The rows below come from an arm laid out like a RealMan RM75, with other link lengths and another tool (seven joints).
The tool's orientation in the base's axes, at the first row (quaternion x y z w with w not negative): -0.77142 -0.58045 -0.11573 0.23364
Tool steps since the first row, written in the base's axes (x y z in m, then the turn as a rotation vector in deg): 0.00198 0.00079 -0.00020 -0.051 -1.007 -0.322; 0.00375 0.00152 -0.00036 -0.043 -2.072 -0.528; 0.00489 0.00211 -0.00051 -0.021 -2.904 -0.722; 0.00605 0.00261 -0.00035 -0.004 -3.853 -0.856; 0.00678 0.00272 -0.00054 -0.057 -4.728 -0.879; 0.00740 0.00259 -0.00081 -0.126 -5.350 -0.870
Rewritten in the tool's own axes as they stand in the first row. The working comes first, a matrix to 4 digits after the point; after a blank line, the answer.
The tool's axes in the first row as the columns of a matrix, in the base's axes (used below as rounded here):
0.2994 0.9496 -0.0927
0.8415 -0.2170 0.4948
0.4498 -0.2261 -0.8640

0.00117 0.00175 0.00038 -1.007 0.243 -0.215; 0.00224 0.00331 0.00072 -1.994 0.528 -0.565; 0.00301 0.00430 0.00103 -2.775 0.773 -0.811; 0.00385 0.00526 0.00103 -3.629 1.026 -1.167; 0.00408 0.00597 0.00118 -4.391 1.171 -1.575; 0.00403 0.00665 0.00130 -4.931 1.238 -1.884
